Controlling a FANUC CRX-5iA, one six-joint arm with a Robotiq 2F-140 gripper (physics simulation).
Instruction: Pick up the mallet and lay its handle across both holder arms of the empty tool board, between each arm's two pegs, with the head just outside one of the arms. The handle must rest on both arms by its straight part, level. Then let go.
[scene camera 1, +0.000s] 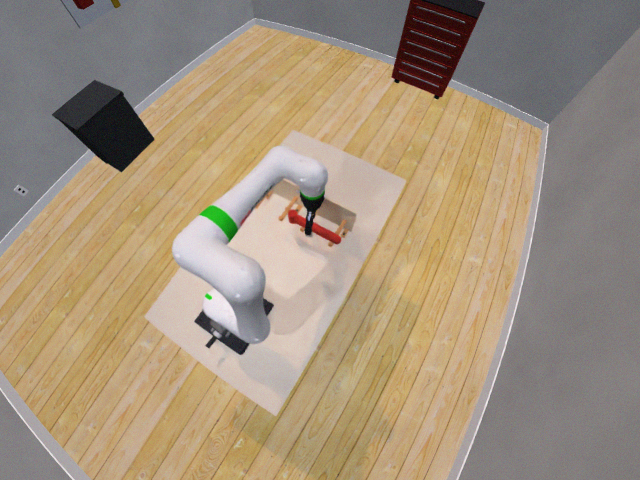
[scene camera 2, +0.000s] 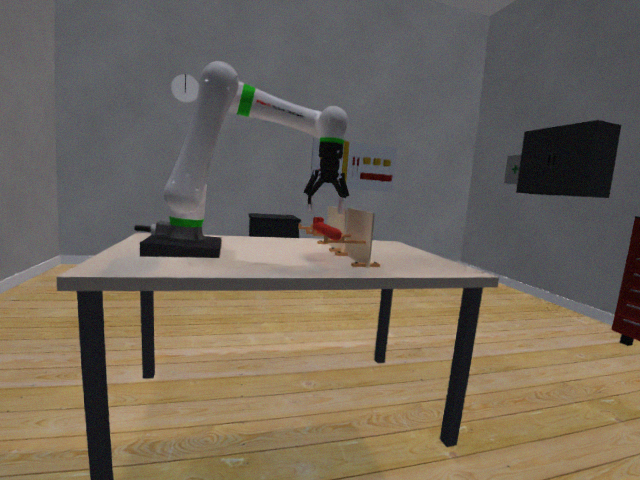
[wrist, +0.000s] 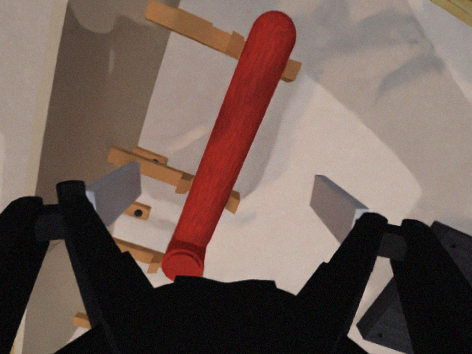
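Pixels of known places: gripper, between the fingertips: (scene camera 2: 325, 212) (wrist: 227, 184); arm's base, origin of its link: (scene camera 2: 185, 239).
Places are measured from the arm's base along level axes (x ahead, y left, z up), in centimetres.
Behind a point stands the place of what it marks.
The red mallet (scene camera 1: 320, 231) {x 54.9, y -12.0, z 9.5 cm} (scene camera 2: 328, 229) {x 54.6, y -16.4, z 8.9 cm} (wrist: 230, 135) {x 56.1, y -10.6, z 9.7 cm} lies across the two wooden arms of one tool board (scene camera 1: 338, 211) {x 68.6, y -13.3, z 10.4 cm} (scene camera 2: 359, 235) {x 68.4, y -11.8, z 6.6 cm}, its head just outside one arm. The empty tool board (scene camera 1: 289, 190) {x 66.0, y 15.6, z 7.4 cm} (scene camera 2: 335, 219) {x 65.6, y 19.5, z 9.6 cm} stands beside it, past the head end. Its panel is partly hidden by the robot arm in scene camera 1; one of its holder arms (scene camera 1: 285, 210) {x 56.2, y 11.1, z 4.6 cm} (wrist: 142, 252) {x 59.3, y 10.1, z 4.4 cm} shows near the mallet head. My gripper (scene camera 1: 308, 232) {x 54.8, y -7.5, z 14.4 cm} (scene camera 2: 325, 205) {x 54.8, y -7.5, z 14.4 cm} (wrist: 227, 184) {x 54.8, y -7.5, z 14.4 cm} is open and empty above the mallet. In the wrist view, the handle runs between the fingertips, nearer the left finger.
The boards stand on the pale table (scene camera 1: 361, 173) {x 106.3, y -6.8, z -4.1 cm} (scene camera 2: 276, 283) {x 34.6, y -38.9, z -5.9 cm}. The robot's dark base (scene camera 1: 235, 341) {x -9.2, y -9.2, z 0.6 cm} (scene camera 2: 180, 246) {x 1.1, y -13.6, z -0.2 cm} is at the table's other end. A black cabinet (scene camera 1: 108, 124) and a red drawer cabinet (scene camera 1: 436, 46) are off the table.
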